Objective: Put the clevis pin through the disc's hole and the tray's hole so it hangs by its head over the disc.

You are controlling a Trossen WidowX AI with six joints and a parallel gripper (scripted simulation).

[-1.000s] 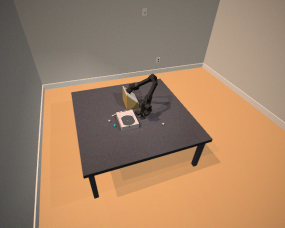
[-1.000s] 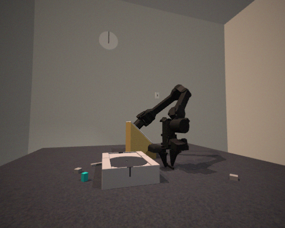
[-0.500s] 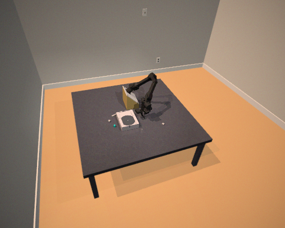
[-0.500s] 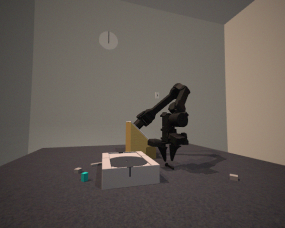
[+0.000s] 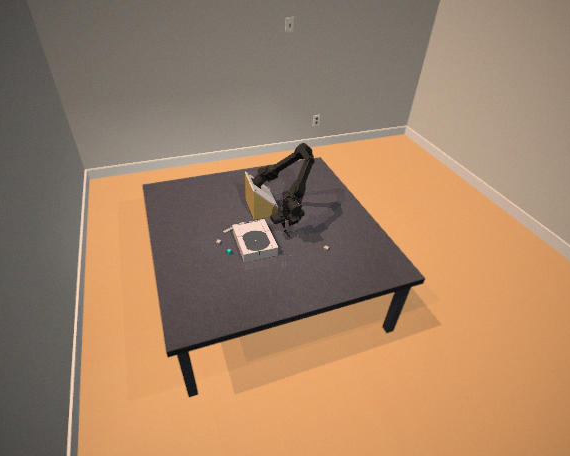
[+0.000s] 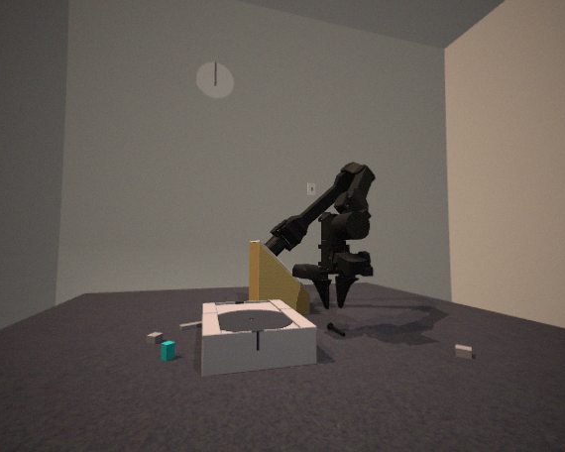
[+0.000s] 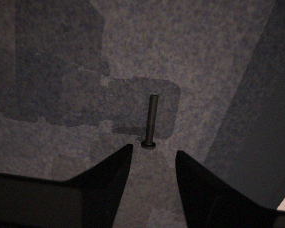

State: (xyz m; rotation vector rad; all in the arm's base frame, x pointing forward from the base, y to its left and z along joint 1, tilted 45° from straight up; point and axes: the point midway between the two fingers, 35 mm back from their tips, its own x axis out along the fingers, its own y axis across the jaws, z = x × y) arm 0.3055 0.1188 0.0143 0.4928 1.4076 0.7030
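Now: the clevis pin 50 mm below my gripper tip and 10 mm ahead of it. The rest, counted from my gripper tip: grey disc: 200 mm to the right, 60 mm ahead; rimmed tray: 200 mm to the right, 30 mm ahead, 10 mm below; bar: 270 mm to the right, 130 mm behind, 50 mm below.
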